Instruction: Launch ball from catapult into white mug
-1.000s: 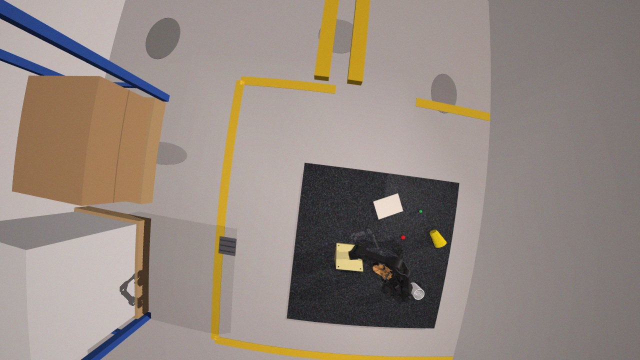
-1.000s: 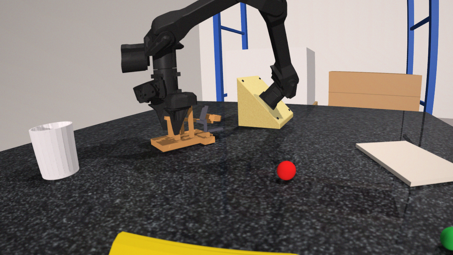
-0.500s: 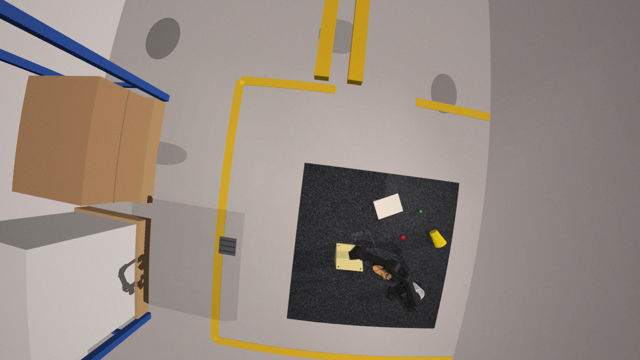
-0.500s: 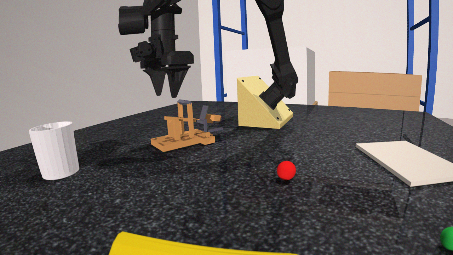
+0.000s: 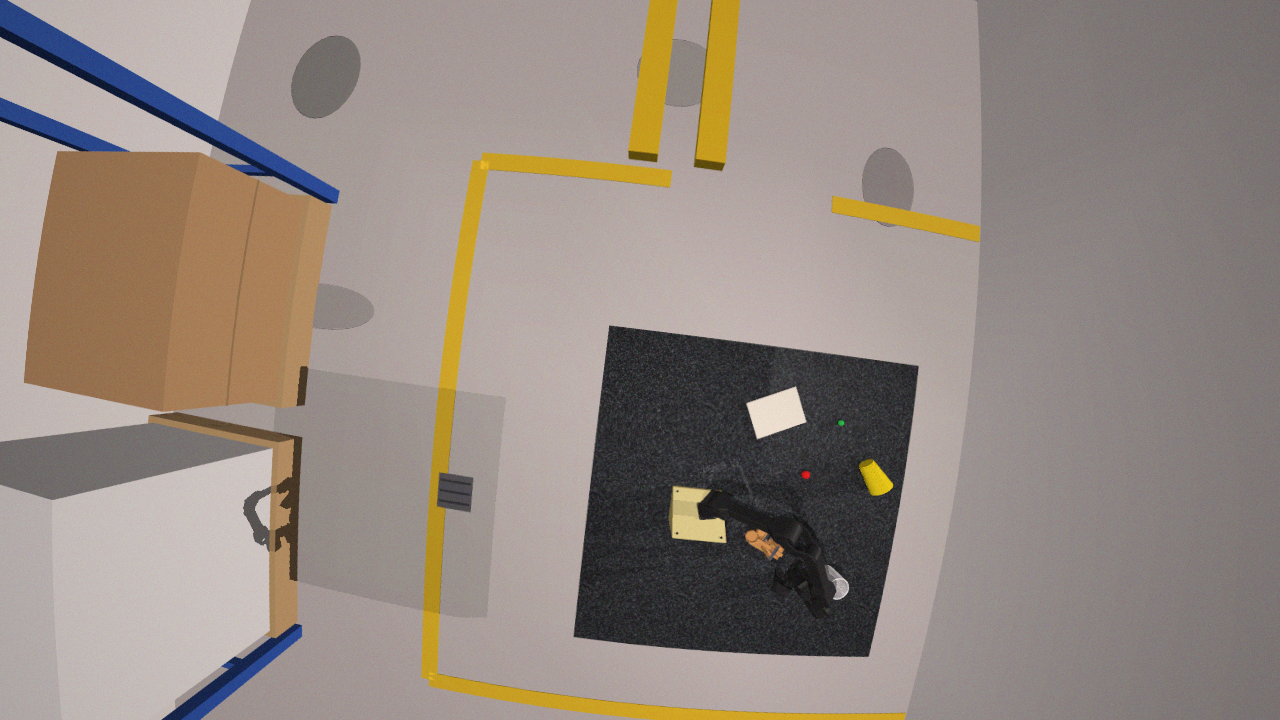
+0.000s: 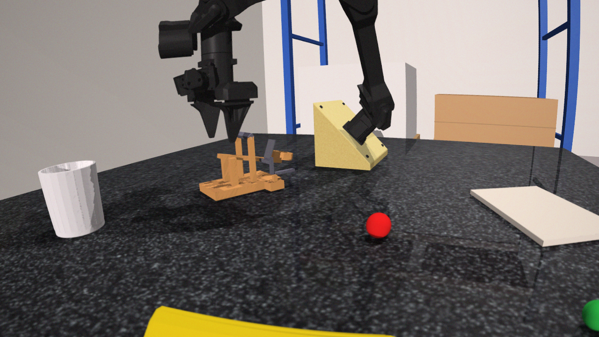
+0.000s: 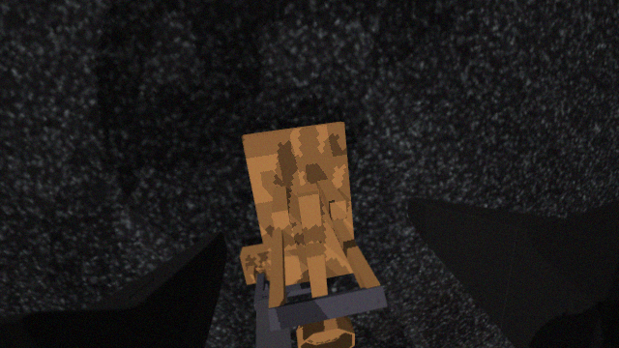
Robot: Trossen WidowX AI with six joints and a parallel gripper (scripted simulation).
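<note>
The red ball lies 30 cm to the left of my gripper tip, 11 cm ahead of it and 8 cm below it. Also, from my gripper tip: white flat slab 55 cm to the left, 10 cm below, 1 cm behind; catapult 5 cm to the left, 5 cm below, 5 cm behind; white mug 24 cm ahead, 14 cm to the right, 7 cm below.
</note>
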